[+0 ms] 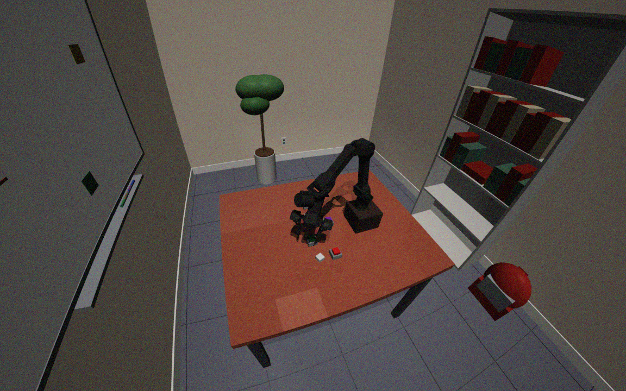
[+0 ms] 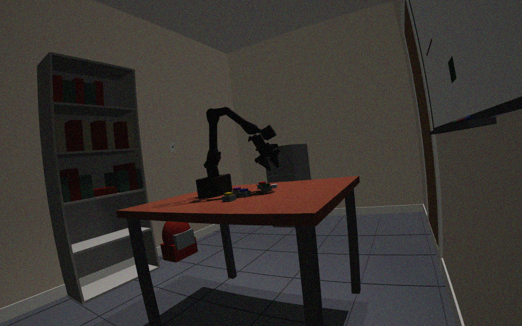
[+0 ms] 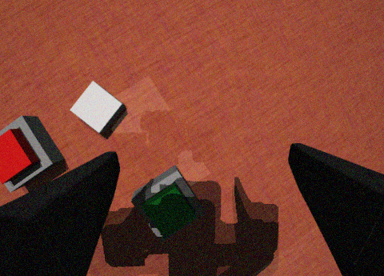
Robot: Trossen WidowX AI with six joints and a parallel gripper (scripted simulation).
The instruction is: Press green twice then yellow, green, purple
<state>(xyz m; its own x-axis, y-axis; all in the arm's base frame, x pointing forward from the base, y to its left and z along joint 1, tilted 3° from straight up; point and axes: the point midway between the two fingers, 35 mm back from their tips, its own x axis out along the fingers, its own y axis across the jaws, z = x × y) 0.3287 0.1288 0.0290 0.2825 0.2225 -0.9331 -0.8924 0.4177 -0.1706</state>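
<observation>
My gripper tip is 4 cm past the green button, 5 cm to the left of it and 8 cm above it. Also, from my gripper tip: white block: 5 cm behind, 6 cm to the left, 10 cm below; then blue button: 7 cm behind, 21 cm to the right, 8 cm below; then red button: 13 cm behind, 6 cm to the left, 8 cm below.
</observation>
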